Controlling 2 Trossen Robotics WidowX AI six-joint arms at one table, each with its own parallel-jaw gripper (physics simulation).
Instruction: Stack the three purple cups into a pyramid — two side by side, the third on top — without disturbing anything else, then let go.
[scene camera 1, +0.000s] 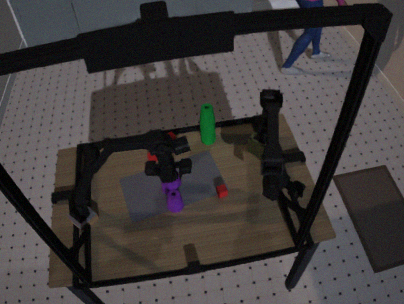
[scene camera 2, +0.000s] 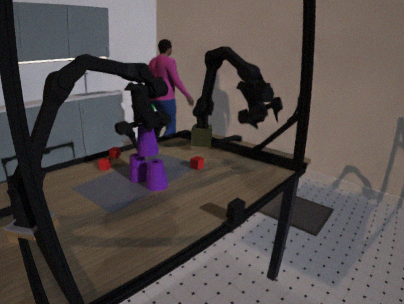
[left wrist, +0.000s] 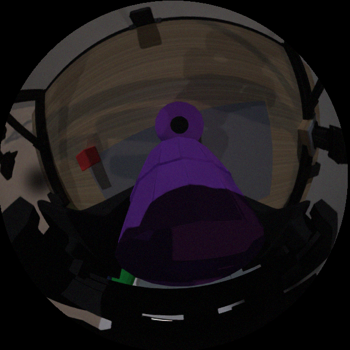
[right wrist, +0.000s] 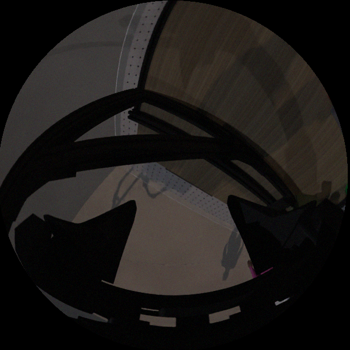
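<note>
My left gripper is shut on a purple cup, held upright above the mat. Its wide base shows close over the tops of two standing purple cups in scene camera 2; whether it touches them I cannot tell. The nearer standing cup and the farther one stand upright side by side, partly overlapping in scene camera 2. The farther cup is mostly hidden in the left wrist view. My right gripper is open and empty, raised at the right, away from the cups.
The cups are at a grey mat. A red cube lies right of them. Two more red cubes lie behind left. A green bottle stands at the back, and an olive box near the right arm.
</note>
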